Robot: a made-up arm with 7 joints.
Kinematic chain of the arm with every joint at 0, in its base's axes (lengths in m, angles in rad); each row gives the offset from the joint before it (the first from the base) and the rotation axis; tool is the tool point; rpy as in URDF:
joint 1: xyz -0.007 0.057 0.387 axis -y
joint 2: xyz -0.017 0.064 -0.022 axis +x
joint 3: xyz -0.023 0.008 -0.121 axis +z
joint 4: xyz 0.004 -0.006 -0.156 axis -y
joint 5: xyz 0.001 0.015 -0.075 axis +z
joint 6: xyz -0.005 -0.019 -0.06 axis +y
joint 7: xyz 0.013 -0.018 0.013 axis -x
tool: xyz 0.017 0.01 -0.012 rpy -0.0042 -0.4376 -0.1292
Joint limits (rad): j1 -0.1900..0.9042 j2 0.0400..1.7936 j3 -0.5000..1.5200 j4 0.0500..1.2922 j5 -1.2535..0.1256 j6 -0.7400..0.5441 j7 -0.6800..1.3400
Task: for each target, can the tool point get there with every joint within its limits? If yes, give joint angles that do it. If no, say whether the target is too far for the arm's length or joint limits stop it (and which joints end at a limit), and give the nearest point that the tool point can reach.
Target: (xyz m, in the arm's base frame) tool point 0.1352 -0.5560 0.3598
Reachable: no: too far | nearest point 0.2932 0.0350 0.2515 | short by 0.621 m
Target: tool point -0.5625 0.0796 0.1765
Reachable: no: too far | nearest point -0.1590 0.1391 -0.0064 | short by 0.447 m
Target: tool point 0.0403 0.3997 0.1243
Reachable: yes | joints -0.0621 0.7458 0.6368 0.7763 -0.3803 -0.1836 0.5719
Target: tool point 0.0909 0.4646 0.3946
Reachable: yes | joints 0.7757 1.4662 0.0313 0.8376 -0.1415 0.0362 -0.5231
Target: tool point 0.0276 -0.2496 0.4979
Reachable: no: joint limits stop it (at a limit: joint 1, joint 2, joint 3, joint 4, joint 5, joint 7) | nearest point 0.2822 0.0403 0.2519 | short by 0.458 m
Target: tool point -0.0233 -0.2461 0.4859
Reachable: no: joint limits stop it (at a limit: joint 1, joint 2, joint 3, joint 4, joint 5, joint 7) | nearest point 0.2794 0.0418 0.2505 | short by 0.480 m
